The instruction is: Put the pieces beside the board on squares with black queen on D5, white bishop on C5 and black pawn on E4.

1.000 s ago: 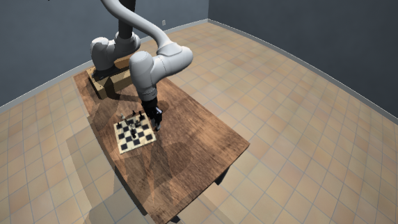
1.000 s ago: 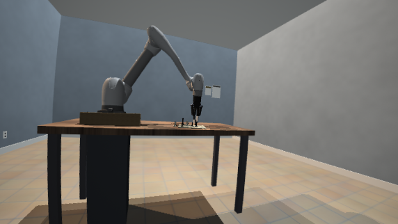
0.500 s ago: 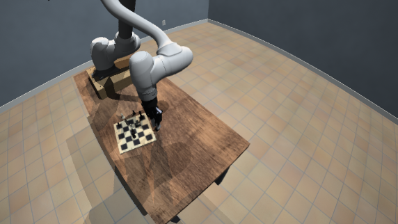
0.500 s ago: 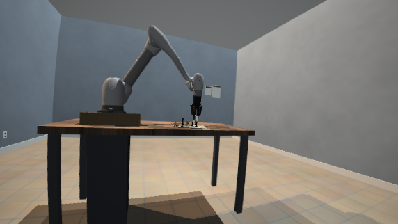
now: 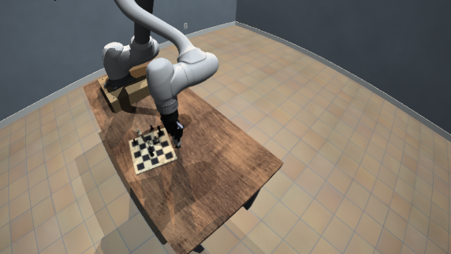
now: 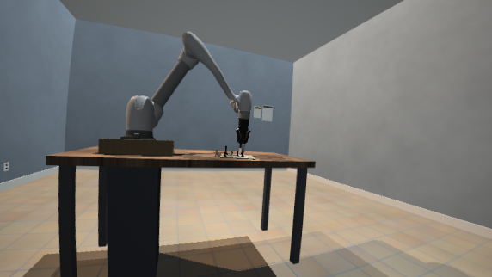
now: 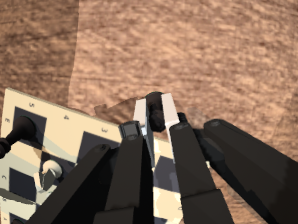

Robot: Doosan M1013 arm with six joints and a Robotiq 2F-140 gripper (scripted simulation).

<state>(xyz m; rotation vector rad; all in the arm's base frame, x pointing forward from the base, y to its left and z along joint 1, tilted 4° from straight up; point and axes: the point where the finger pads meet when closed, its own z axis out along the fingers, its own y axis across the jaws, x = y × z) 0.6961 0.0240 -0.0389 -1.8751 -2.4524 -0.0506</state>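
The white chess piece lies 11 cm behind my hand, 7 cm to the right of it and 3 cm below it. The rest, counted from my hand: white piece (11 cm to the right, 11 cm behind, 3 cm below); chessboard (12 cm to the right, 8 cm behind, 5 cm below).
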